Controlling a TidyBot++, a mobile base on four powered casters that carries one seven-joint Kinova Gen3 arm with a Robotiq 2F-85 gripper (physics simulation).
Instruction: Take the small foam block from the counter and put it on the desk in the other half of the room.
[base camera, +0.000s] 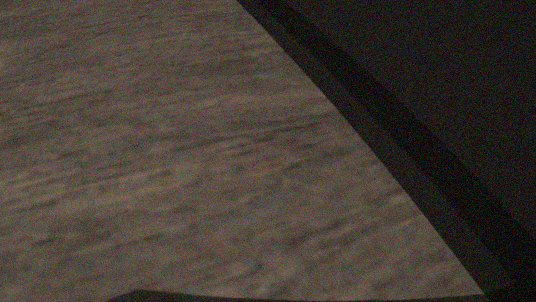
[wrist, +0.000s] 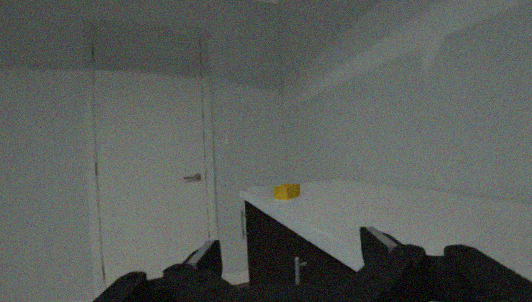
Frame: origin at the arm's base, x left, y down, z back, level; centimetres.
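Seen in the pictures: gripper, between the fingertips: (wrist: 290, 249).
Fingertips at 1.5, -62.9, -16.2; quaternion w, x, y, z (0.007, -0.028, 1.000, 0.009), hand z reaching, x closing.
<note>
A point is followed by its place in that frame, as x, y, z.
The small foam block (wrist: 286, 191) @(1.5, -54.4, -91.3) is yellow and sits on the white counter (wrist: 330, 220) @(-8.9, -51.4, -62.7) near its far left corner in the wrist view. My gripper (wrist: 290, 249) @(1.5, -62.9, -16.2) is open, with its two fingertips wide apart at the bottom of the wrist view and no object between them. The block is well beyond the fingertips, apart from them. The desk does not show in either view.
The counter's dark cabinet front (wrist: 272, 250) @(7.6, -33.4, -90.0) with metal handles stands below the white top. In the base camera view its dark base (base camera: 400, 145) @(-19.5, 34.3, -42.1) runs diagonally along the wood floor (base camera: 175, 150) @(12.7, 39.6, -43.8) on the right. A closed white door (wrist: 150, 150) @(101.1, -74.7, -177.5) is at the left.
</note>
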